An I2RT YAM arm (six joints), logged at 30 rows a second.
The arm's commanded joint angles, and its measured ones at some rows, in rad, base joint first. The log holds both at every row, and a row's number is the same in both.
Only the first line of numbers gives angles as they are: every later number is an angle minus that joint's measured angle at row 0.
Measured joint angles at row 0:
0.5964, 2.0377, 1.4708, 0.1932, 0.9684, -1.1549
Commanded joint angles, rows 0 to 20:
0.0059, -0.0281, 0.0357, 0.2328, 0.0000, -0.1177
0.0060, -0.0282, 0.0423, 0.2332, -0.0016, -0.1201
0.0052, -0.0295, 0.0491, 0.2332, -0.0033, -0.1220
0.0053, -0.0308, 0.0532, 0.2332, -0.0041, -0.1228
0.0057, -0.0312, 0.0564, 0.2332, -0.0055, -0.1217
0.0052, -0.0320, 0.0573, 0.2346, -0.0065, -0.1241
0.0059, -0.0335, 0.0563, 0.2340, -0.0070, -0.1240
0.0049, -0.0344, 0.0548, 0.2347, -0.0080, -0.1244
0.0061, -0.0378, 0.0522, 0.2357, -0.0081, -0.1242
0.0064, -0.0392, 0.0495, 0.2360, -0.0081, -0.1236
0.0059, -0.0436, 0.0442, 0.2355, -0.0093, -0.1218
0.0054, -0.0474, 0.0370, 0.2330, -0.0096, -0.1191
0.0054, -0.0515, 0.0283, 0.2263, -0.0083, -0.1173
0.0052, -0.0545, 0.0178, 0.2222, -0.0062, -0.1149
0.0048, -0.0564, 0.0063, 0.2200, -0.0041, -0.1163
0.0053, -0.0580, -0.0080, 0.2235, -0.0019, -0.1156
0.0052, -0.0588, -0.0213, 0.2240, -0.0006, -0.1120
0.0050, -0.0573, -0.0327, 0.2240, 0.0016, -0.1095
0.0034, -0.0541, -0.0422, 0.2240, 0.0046, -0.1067
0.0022, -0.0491, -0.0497, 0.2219, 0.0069, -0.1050
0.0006, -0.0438, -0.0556, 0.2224, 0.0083, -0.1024
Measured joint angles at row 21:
0.0000, -0.0180, -0.0210, 0.1751, 0.0110, -0.1068
